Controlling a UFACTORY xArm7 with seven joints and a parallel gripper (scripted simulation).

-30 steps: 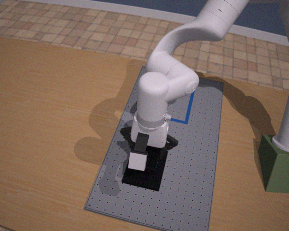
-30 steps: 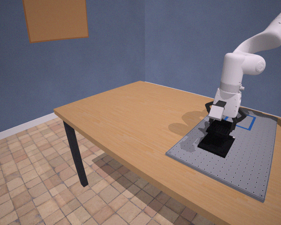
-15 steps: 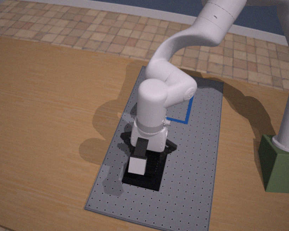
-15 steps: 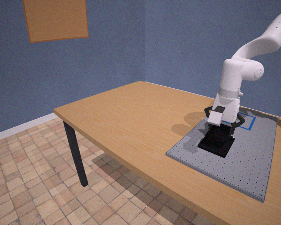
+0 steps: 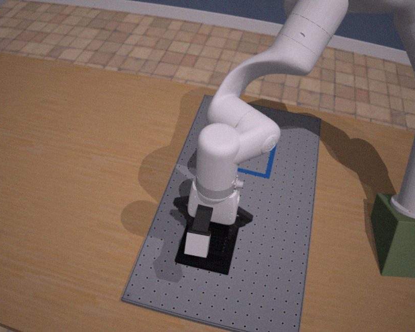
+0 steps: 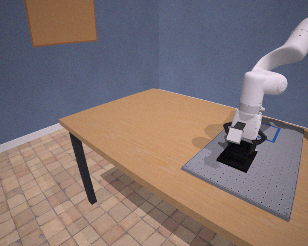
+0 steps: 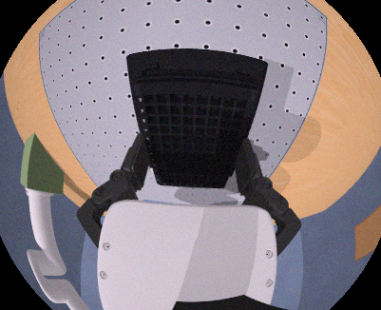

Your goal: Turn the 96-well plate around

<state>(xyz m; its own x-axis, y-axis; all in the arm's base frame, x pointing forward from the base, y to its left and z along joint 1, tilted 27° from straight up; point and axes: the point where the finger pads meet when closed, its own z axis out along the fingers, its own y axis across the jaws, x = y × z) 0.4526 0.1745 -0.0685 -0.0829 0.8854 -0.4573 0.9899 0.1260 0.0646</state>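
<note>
My gripper is now 1 cm above the black 96-well plate. The rest, counted from my hand: black plate nest N1: 4 cm below; then small white A1 mark: 5 cm behind, 8 cm to the right, 3 cm below.
</note>
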